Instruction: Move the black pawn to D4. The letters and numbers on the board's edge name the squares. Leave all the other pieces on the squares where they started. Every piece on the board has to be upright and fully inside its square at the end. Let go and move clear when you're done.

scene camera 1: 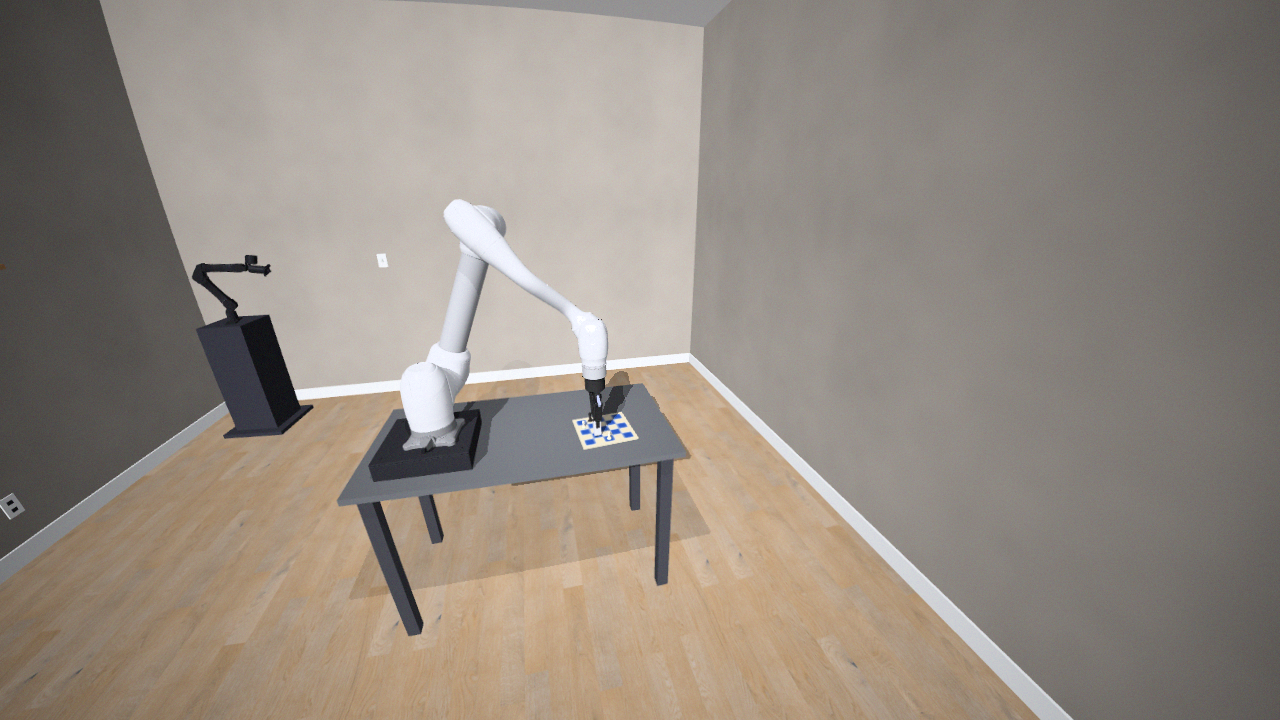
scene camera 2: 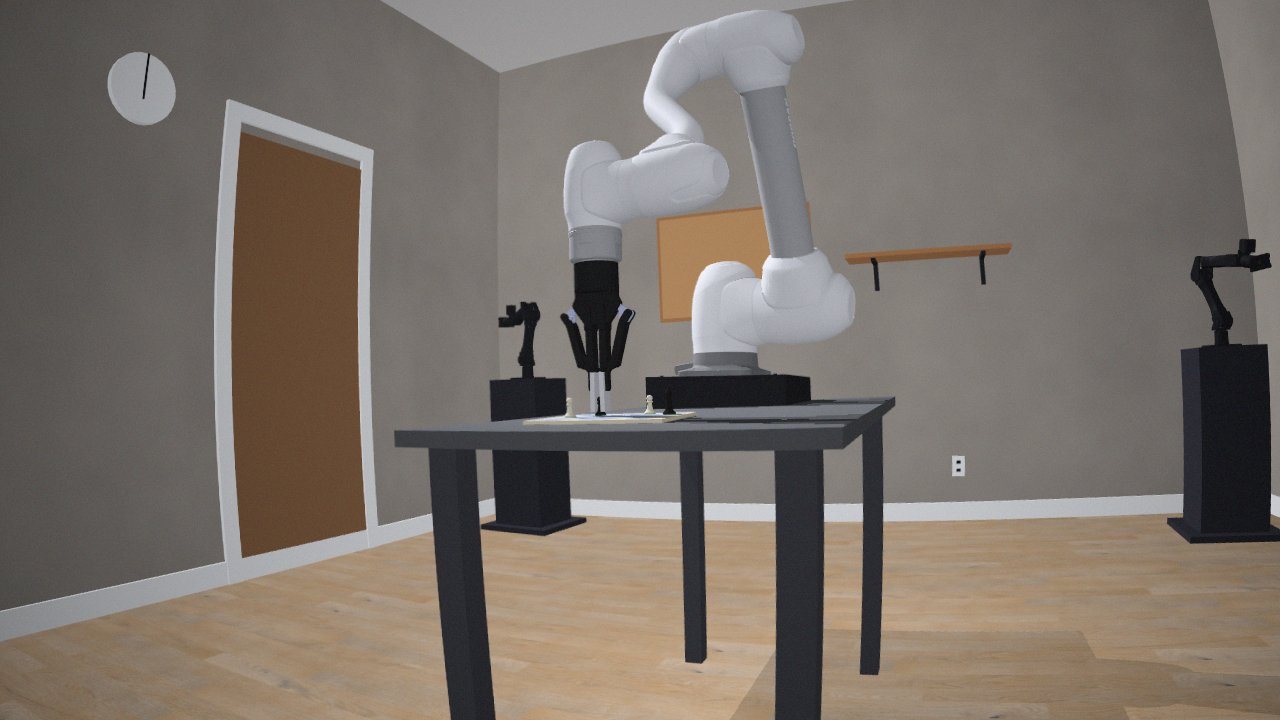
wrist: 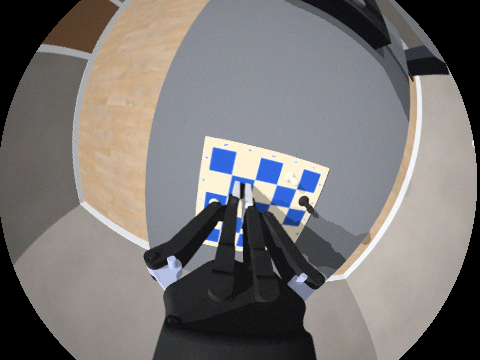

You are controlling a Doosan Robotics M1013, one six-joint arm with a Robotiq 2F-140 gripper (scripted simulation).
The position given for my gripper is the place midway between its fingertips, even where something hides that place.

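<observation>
You can find my gripper [scene camera 2: 600, 411] in scene camera 2, and the wrist view has my gripper too [wrist: 240, 189].
</observation>
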